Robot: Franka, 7 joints.
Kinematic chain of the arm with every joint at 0, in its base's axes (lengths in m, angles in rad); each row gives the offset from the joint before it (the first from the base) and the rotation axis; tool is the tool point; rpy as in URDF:
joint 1: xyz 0 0 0.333 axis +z
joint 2: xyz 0 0 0 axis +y
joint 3: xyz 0 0 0.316 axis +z
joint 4: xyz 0.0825 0 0 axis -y
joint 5: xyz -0.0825 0 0.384 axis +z
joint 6: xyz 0 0 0 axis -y
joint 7: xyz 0.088 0 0 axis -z
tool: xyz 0 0 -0.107 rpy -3.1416 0 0
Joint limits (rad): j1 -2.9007..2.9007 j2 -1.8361..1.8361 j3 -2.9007..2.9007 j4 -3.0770..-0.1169 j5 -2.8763..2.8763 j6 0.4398..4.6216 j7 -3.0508..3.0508
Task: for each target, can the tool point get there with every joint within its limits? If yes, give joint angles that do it. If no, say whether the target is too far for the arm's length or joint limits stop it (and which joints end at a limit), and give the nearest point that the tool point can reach.
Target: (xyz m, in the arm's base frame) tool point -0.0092 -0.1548 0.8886
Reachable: yes | joints 0.2203 -1.4091 -0.3638 -2.0425 -2.0854 2.9113 -1.9305
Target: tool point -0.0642 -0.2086 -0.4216
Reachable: no: joint limits stop it (at a limit: joint 2) | nearest point -0.0663 -0.2153 -0.3576 | short by 0.064 m
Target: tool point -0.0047 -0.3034 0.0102
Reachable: yes | joints -1.6797 0.8577 -0.1485 -2.6698 2.3580 1.1843 -2.0502
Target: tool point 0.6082 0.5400 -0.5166
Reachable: no: too far | nearest point 0.4545 0.4035 -0.2502 | short by 0.336 m
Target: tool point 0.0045 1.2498 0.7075
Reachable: no: too far | nearest point 0.0030 0.8218 0.5792 | short by 0.447 m
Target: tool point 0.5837 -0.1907 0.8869
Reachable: yes | joints -0.1187 0.2528 -0.3064 -0.9760 -0.9738 2.6236 1.5942
